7 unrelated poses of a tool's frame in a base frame.
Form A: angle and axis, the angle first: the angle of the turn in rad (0 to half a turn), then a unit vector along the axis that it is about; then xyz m.
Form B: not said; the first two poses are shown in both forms.
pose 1, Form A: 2.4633, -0.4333, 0.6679, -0.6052, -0.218, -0.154, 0.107
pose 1, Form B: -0.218, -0.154, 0.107, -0.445, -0.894, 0.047, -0.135, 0.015, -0.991
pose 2, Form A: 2.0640, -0.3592, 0.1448, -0.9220, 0.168, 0.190, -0.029
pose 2, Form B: 0.168, 0.190, -0.029, -0.283, -0.889, 0.360, 0.735, -0.443, -0.513
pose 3, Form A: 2.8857, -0.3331, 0.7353, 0.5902, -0.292, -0.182, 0.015
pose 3, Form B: -0.292, -0.182, 0.015, -0.749, -0.333, -0.573, -0.631, 0.096, 0.770
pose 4, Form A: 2.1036, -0.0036, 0.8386, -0.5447, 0.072, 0.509, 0.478
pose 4, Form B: 0.072, 0.509, 0.478, -0.508, -0.474, -0.719, 0.465, 0.553, -0.692
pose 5, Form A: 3.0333, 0.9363, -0.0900, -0.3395, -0.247, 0.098, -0.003
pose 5, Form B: -0.247, 0.098, -0.003, 0.754, -0.205, -0.624, -0.131, -0.978, 0.162
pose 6, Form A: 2.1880, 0.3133, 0.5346, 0.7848, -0.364, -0.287, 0.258
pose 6, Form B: -0.364, -0.287, 0.258, -0.424, 0.905, -0.048, -0.376, -0.127, 0.918
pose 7, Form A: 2.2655, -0.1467, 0.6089, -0.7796, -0.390, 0.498, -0.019
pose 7, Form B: -0.390, 0.498, -0.019, -0.605, -0.745, -0.280, 0.452, -0.032, -0.891
